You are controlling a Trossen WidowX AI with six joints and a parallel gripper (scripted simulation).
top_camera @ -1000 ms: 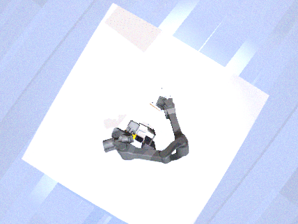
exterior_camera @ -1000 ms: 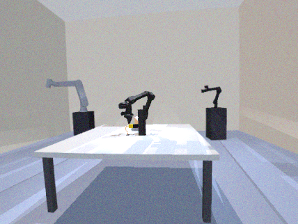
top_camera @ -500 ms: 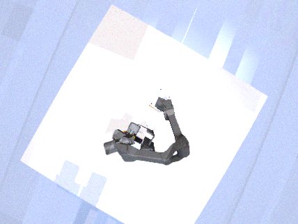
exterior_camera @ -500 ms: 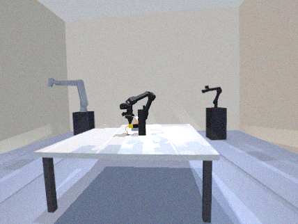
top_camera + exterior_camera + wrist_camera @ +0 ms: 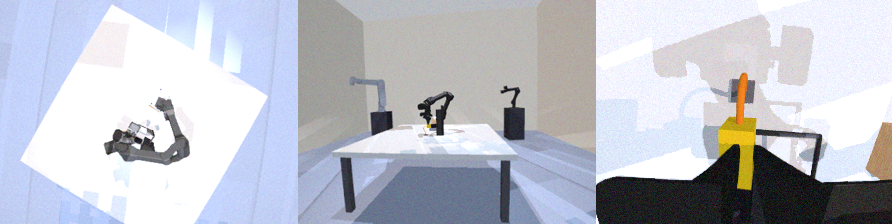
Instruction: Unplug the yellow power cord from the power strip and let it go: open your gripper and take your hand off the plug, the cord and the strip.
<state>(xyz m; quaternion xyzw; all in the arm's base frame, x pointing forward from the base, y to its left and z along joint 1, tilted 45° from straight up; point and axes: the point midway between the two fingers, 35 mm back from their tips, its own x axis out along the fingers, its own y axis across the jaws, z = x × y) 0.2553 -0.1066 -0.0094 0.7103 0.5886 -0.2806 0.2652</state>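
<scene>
My gripper tip is now 30 mm to the right of the yellow plug and 10 mm above it.
</scene>
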